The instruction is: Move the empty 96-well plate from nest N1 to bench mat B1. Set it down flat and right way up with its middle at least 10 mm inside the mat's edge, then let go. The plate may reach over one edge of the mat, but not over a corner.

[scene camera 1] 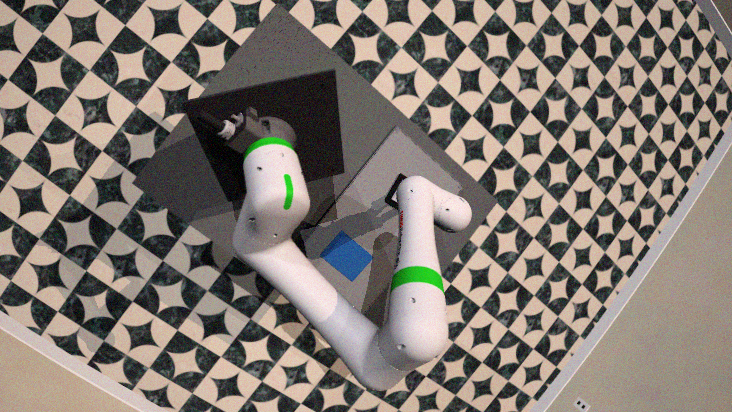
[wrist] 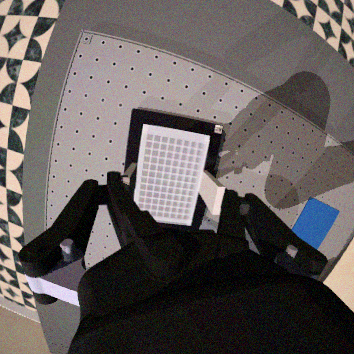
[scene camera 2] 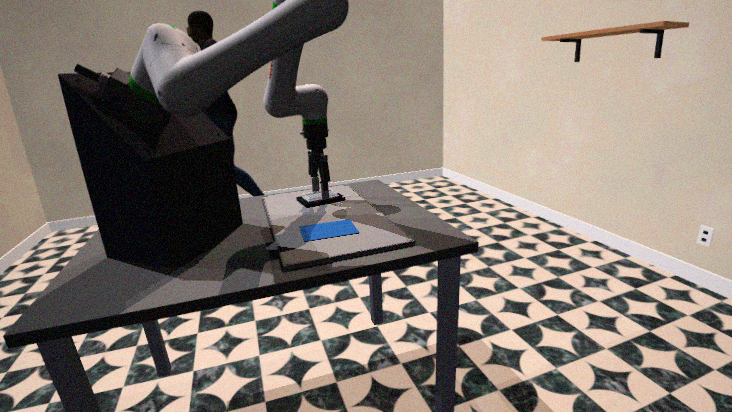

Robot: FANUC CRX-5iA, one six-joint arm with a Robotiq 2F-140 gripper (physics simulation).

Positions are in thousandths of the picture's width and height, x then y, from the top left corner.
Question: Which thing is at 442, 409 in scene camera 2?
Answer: My gripper.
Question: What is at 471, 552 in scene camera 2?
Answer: A blue bench mat.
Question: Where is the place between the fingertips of my gripper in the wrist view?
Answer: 476, 499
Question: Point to a blue bench mat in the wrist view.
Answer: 888, 626
